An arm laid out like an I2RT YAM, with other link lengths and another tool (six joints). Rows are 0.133 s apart.
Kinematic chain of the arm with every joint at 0, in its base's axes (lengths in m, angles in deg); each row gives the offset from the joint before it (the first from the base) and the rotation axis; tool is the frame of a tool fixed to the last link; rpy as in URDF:
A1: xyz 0 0 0.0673 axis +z
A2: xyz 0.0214 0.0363 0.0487 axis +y
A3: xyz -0.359 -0.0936 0 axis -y
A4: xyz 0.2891 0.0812 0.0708 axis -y
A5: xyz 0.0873 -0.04 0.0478 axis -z
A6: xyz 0.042 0 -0.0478 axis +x
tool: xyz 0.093 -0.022 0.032 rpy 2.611 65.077 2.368
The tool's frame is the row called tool.
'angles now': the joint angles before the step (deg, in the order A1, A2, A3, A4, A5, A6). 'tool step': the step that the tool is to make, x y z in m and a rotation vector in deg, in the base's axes. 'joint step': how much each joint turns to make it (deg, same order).
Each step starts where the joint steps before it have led.
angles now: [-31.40, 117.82, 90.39, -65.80, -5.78, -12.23]
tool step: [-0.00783, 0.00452, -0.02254, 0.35, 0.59, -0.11]
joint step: [-0.02, 0.00, -4.46, 3.78, 0.00, 0.09]
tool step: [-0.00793, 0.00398, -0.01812, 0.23, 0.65, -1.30]
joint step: [0.02, 0.02, -3.63, 3.11, 0.05, 1.34]
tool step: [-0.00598, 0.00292, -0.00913, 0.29, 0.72, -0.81]
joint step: [0.00, 0.00, -1.85, 1.17, 0.06, 0.82]
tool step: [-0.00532, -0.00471, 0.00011, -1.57, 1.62, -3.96]
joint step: [0.00, 0.00, 0.02, -0.23, 1.81, 4.16]
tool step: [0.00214, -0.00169, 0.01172, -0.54, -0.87, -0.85]
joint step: [0.00, -0.89, 0.96, -0.77, -0.06, 0.85]
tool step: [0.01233, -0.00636, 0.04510, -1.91, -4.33, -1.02]
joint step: [0.00, -2.85, 4.33, -2.41, -0.66, 1.00]
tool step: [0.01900, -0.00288, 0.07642, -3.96, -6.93, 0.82]
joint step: [0.79, -3.87, 7.88, -3.77, -0.18, -0.02]
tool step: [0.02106, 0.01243, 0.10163, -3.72, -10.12, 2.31]
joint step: [1.88, -3.49, 11.81, -4.67, -1.83, 0.00]
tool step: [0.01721, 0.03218, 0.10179, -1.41, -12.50, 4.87]
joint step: [2.71, -2.05, 12.86, -3.17, -4.98, -0.07]
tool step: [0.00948, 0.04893, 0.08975, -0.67, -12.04, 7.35]
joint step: [3.95, -0.62, 12.51, -1.91, -5.47, -0.20]
